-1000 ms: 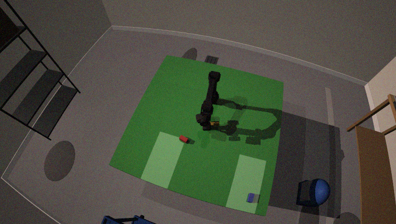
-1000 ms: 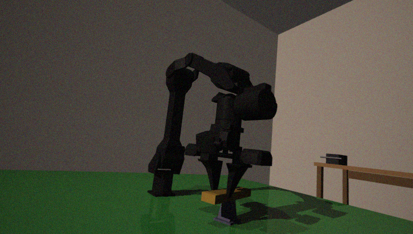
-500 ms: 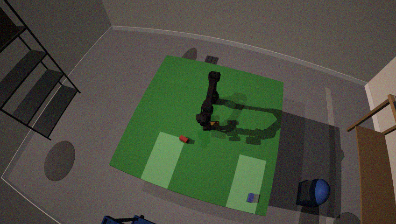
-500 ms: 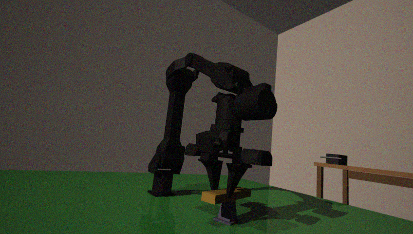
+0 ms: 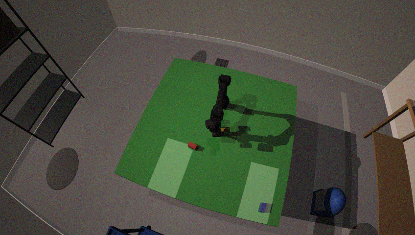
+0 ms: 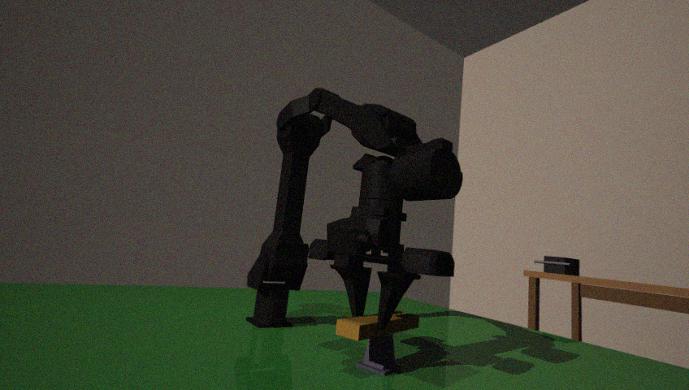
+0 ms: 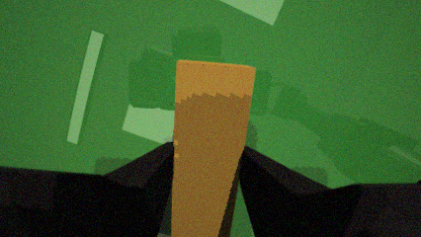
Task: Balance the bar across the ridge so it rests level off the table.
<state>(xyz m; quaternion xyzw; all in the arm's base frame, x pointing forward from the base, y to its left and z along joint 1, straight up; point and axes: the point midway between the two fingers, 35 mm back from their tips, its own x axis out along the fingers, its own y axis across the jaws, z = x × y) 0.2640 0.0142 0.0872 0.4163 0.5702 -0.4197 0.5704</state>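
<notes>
Right now my gripper tip is 10 mm past the orange bar and 30 mm to the right of it. Round my gripper tip: red block 170 mm ahead, 140 mm to the right, 40 mm below; purple block 480 mm ahead, 490 mm to the left, 40 mm below.
</notes>
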